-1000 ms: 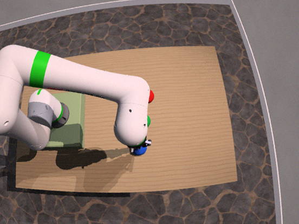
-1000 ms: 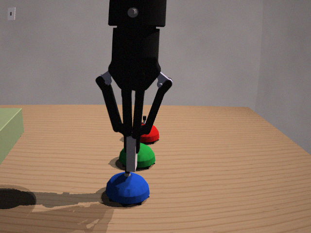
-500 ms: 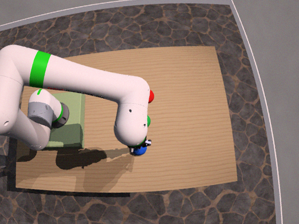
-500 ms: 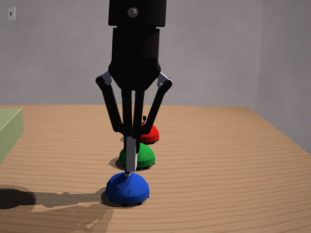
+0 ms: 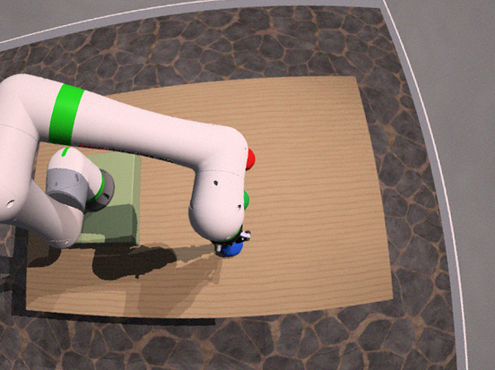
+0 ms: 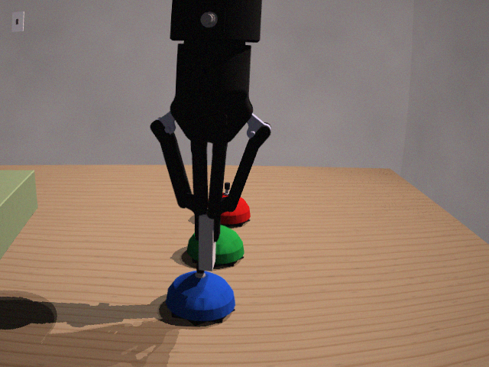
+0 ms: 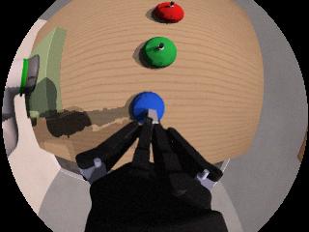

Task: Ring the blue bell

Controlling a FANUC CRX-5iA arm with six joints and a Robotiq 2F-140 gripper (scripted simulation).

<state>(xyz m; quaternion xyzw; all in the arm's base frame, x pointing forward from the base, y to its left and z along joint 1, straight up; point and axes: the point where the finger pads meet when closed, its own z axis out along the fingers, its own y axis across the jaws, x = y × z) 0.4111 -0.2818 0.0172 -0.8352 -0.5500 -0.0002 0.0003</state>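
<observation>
Now: the blue bell 6 cm below my hand and 1 cm behind it. From my hand the other things lie so: red bell 27 cm to the left, 11 cm ahead, 5 cm below; green bell 14 cm to the left, 5 cm below, 5 cm ahead.
</observation>
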